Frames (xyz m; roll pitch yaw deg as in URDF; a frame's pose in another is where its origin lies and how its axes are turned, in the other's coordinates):
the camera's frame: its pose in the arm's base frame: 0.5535 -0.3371 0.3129 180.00 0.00 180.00
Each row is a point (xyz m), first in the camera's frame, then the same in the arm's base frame.
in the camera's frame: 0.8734 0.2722 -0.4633
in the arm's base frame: -0.3199 -0.0649 0.7762
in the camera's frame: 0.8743 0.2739 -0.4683
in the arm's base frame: -0.3208 -0.0632 0.7812
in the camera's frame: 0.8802 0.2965 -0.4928
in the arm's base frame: -0.3267 -0.0406 0.8057
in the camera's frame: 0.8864 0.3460 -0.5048
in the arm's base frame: -0.3329 0.0089 0.8177
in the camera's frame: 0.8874 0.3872 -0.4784
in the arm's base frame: -0.3339 0.0501 0.7913
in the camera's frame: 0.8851 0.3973 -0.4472
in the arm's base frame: -0.3316 0.0602 0.7601
